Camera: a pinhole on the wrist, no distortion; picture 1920 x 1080 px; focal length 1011.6 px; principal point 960.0 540.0 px. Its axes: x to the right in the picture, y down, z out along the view. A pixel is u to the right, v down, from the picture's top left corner.
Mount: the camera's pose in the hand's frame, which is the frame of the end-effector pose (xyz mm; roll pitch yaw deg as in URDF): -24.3 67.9 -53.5 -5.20 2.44 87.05
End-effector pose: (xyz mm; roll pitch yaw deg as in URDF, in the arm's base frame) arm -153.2 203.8 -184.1 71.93 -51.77 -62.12
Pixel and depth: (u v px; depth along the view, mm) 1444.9 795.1 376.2
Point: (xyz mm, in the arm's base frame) -505.4 429.4 -78.8
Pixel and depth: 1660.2 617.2 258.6
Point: -374.8 399.7 -39.3
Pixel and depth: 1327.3 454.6 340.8
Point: -444.3 315.5 -23.8
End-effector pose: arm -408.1 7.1 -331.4 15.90 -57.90 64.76
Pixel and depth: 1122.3 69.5 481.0
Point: -568.0 -262.1 52.7
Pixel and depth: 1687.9 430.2 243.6
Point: -673.9 -104.2 -209.5
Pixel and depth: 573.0 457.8 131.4
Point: -445.1 -70.2 -310.5
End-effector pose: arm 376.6 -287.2 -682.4 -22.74 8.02 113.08
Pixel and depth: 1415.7 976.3 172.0
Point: 245.6 -454.8 -628.9
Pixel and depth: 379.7 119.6 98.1
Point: 342.5 -290.5 -642.7
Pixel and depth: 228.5 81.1 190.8
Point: 354.7 -231.0 -525.8
